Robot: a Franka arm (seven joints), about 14 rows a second.
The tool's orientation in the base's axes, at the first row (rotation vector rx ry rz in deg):
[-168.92, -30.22, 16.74]
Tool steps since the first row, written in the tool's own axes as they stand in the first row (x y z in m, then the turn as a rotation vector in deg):
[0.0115, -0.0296, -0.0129, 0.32, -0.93, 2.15]
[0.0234, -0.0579, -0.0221, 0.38, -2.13, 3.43]
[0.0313, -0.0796, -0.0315, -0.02, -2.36, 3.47]
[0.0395, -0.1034, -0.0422, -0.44, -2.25, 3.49]
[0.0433, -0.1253, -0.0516, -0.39, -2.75, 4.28]
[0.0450, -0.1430, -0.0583, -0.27, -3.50, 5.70]
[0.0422, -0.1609, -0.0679, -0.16, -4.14, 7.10]
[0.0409, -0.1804, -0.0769, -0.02, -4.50, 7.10]
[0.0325, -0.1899, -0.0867, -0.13, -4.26, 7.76]
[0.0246, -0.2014, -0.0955, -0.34, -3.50, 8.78]
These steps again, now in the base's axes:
[0.0036, 0.0304, 0.0155, -0.47, 1.18, -1.99]
[0.0072, 0.0600, 0.0270, -1.08, 2.44, -3.05]
[0.0093, 0.0821, 0.0384, -1.53, 2.52, -2.99]
[0.0113, 0.1062, 0.0513, -1.89, 2.27, -2.95]
[0.0096, 0.1270, 0.0634, -2.17, 2.83, -3.65]
[0.0067, 0.1434, 0.0725, -2.61, 3.70, -4.93]
[0.0003, 0.1581, 0.0853, -3.02, 4.47, -6.20]
[-0.0054, 0.1750, 0.0974, -3.01, 4.86, -6.17]
[-0.0142, 0.1799, 0.1099, -3.17, 4.66, -6.83]
[-0.0234, 0.1869, 0.1216, -3.33, 3.97, -7.91]

